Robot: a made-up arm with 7 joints.
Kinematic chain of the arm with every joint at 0, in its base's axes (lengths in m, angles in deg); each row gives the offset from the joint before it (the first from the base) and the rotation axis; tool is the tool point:
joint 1: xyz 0 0 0.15 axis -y
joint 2: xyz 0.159 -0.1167 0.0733 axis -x
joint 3: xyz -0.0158 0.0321 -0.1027 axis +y
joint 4: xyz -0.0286 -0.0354 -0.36 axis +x
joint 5: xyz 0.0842 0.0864 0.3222 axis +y
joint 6: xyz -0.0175 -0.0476 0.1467 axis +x
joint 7: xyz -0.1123 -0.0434 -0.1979 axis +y
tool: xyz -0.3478 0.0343 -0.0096
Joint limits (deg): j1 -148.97..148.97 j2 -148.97..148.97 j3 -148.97..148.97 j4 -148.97..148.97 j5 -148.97..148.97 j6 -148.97..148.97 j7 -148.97..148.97
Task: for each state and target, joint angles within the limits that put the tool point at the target. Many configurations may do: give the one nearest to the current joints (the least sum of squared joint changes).
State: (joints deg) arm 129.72 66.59 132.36 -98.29 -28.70 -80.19 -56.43
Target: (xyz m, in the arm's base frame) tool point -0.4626 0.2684 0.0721
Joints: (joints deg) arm 148.97 12.20 131.85 -101.82 -35.99 -106.20 -26.74
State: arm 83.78 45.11 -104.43 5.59 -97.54 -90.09 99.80
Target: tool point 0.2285 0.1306 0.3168
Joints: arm 69.86 11.74 -101.39 -23.92 -78.65 -91.37 118.25
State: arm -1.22 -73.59 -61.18 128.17 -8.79 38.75 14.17
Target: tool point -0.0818 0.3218 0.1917
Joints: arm -3.57 -100.19 -24.14 108.47 -28.92 39.86 -5.37
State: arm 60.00 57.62 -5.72 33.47 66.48 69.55 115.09
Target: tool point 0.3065 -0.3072 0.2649
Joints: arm 35.33 34.99 15.55 3.22 78.58 90.95 126.84
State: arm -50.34 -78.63 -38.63 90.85 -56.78 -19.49 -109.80
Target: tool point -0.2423 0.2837 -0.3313
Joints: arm -85.89 -53.75 -6.09 84.77 -39.53 -14.47 -107.32
